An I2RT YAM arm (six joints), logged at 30 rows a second.
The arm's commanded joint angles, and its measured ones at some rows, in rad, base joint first. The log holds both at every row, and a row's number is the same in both.
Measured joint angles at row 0: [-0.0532 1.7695 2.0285 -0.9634 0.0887 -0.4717]
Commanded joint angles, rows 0 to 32: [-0.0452 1.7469 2.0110 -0.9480 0.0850 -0.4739]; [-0.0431 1.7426 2.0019 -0.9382 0.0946 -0.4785]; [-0.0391 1.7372 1.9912 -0.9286 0.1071 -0.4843]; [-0.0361 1.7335 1.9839 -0.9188 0.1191 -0.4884]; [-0.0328 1.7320 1.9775 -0.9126 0.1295 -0.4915]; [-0.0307 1.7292 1.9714 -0.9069 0.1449 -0.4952]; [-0.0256 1.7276 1.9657 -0.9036 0.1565 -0.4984]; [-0.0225 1.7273 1.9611 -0.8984 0.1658 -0.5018]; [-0.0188 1.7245 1.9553 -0.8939 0.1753 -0.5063]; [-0.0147 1.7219 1.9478 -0.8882 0.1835 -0.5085]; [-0.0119 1.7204 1.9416 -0.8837 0.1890 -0.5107]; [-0.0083 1.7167 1.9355 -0.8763 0.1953 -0.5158]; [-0.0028 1.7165 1.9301 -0.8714 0.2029 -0.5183]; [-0.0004 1.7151 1.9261 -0.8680 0.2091 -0.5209]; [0.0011 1.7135 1.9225 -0.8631 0.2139 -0.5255]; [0.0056 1.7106 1.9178 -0.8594 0.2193 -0.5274]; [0.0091 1.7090 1.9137 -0.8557 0.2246 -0.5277]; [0.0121 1.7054 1.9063 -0.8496 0.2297 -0.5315]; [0.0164 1.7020 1.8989 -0.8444 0.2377 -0.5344]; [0.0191 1.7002 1.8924 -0.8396 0.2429 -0.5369]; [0.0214 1.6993 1.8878 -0.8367 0.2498 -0.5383]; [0.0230 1.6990 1.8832 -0.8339 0.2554 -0.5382]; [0.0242 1.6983 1.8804 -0.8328 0.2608 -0.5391]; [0.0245 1.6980 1.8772 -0.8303 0.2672 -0.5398]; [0.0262 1.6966 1.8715 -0.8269 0.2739 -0.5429]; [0.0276 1.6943 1.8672 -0.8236 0.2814 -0.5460]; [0.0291 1.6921 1.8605 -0.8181 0.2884 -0.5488]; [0.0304 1.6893 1.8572 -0.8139 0.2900 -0.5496]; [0.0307 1.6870 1.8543 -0.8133 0.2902 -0.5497]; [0.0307 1.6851 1.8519 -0.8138 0.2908 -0.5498]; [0.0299 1.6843 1.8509 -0.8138 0.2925 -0.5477]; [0.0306 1.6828 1.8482 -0.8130 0.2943 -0.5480]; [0.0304 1.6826 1.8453 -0.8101 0.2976 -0.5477]
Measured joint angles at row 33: [0.0235 1.7149 1.8519 -0.8391 0.2779 -0.5434]
